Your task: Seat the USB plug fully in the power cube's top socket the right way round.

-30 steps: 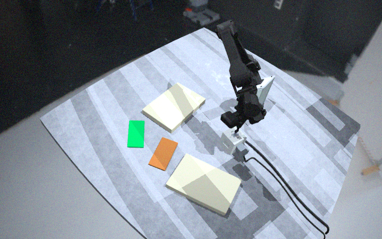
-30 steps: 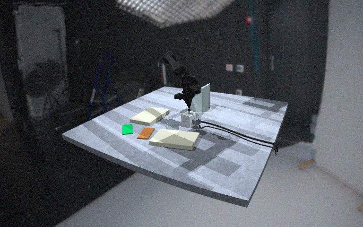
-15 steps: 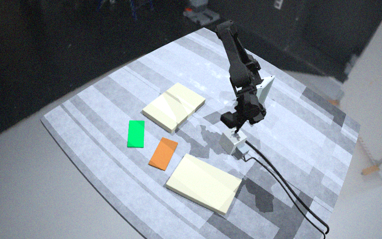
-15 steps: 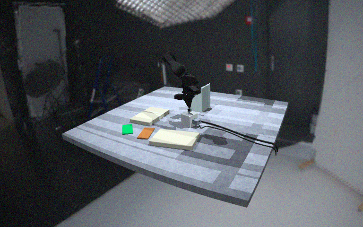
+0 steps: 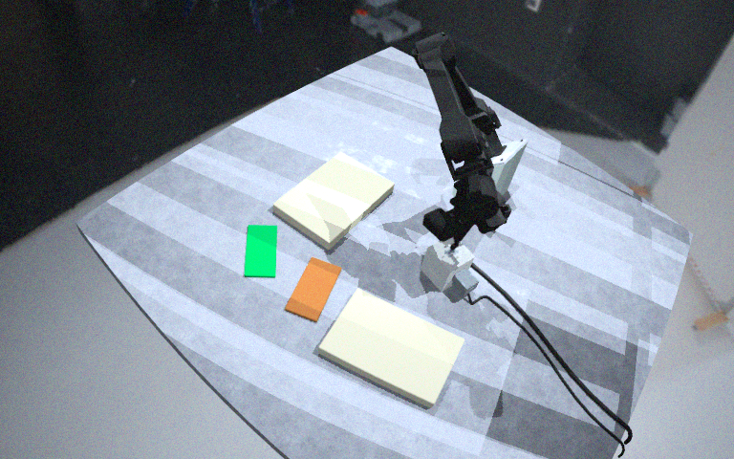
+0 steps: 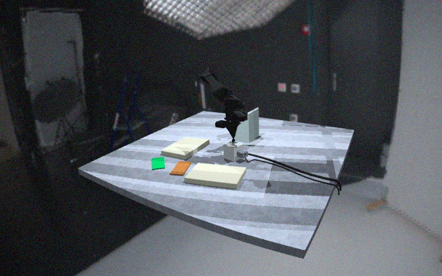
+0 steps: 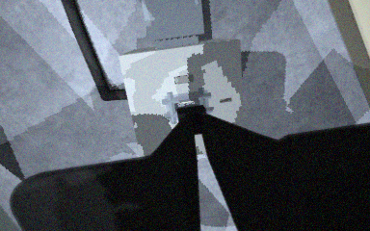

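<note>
My gripper tip is now 2 cm above the dark USB plug. From my gripper tip the other things lie so: USB socket (5 cm below); then orange card (21 cm ahead, 21 cm to the right, 11 cm below); then green card (20 cm ahead, 36 cm to the right, 11 cm below).
</note>
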